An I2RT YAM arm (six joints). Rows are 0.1 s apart.
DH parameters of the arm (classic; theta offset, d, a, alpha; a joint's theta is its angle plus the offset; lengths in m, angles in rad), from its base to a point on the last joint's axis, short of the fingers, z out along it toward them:
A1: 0 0.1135 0.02 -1.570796
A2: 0 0 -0.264 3.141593
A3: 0.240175 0 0.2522 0
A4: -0.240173 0 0.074 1.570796
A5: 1.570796 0 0 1.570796
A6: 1.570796 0.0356 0 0
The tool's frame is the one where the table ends.
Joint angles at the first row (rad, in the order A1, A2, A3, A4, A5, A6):
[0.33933, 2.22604, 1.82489, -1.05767, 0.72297, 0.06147]
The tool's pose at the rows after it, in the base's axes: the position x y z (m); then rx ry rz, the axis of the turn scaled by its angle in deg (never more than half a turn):
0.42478 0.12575 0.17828 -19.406 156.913 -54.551
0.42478 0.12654 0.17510 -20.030 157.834 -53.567
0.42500 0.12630 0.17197 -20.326 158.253 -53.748
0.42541 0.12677 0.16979 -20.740 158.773 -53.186
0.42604 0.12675 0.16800 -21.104 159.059 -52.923
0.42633 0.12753 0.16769 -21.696 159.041 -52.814
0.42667 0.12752 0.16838 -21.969 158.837 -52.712
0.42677 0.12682 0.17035 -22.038 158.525 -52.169
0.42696 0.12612 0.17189 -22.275 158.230 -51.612
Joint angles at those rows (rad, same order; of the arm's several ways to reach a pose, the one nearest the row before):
[0.33924, 2.24096, 1.83662, -1.07128, 0.69398, 0.05870]
[0.33988, 2.24737, 1.83630, -1.07272, 0.67728, 0.05676]
[0.33912, 2.25389, 1.83498, -1.07328, 0.67594, 0.05600]
[0.33921, 2.25947, 1.83652, -1.07350, 0.66640, 0.05369]
[0.33838, 2.26411, 1.83758, -1.07169, 0.66139, 0.04963]
[0.33971, 2.26578, 1.83925, -1.07009, 0.65972, 0.04315]
[0.33943, 2.26419, 1.83918, -1.06597, 0.65958, 0.03722]
[0.33763, 2.25693, 1.83485, -1.05673, 0.65573, 0.03005]
[0.33572, 2.25035, 1.82996, -1.04613, 0.65126, 0.02077]

